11 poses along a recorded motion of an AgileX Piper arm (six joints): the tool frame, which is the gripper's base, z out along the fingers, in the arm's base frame.
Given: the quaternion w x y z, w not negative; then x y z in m.
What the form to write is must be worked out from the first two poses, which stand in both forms.
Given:
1: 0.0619 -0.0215 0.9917 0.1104 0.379 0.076 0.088
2: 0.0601 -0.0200 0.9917 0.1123 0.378 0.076 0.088
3: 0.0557 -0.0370 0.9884 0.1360 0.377 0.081 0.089
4: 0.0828 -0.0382 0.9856 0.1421 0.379 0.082 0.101
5: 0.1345 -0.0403 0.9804 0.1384 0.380 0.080 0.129
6: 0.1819 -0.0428 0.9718 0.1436 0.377 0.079 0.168
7: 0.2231 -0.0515 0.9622 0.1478 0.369 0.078 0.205
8: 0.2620 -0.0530 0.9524 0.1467 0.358 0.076 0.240
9: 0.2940 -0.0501 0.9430 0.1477 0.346 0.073 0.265
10: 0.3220 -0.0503 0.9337 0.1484 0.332 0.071 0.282
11: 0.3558 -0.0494 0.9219 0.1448 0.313 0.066 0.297
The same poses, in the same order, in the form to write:
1: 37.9 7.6 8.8 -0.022 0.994 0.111 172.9
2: 37.8 7.6 8.8 -0.020 0.993 0.112 173.1
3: 37.7 8.1 8.9 -0.037 0.990 0.136 173.6
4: 37.9 8.2 10.1 -0.038 0.989 0.143 170.5
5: 38.0 8.0 12.9 -0.041 0.989 0.140 164.5
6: 37.7 7.9 16.8 -0.044 0.988 0.146 159.0
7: 36.9 7.8 20.5 -0.053 0.987 0.152 154.2
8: 35.8 7.6 24.0 -0.055 0.987 0.152 149.6
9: 34.6 7.3 26.5 -0.052 0.987 0.155 145.8
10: 33.2 7.1 28.2 -0.053 0.986 0.157 142.4
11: 31.3 6.6 29.7 -0.053 0.987 0.155 138.3
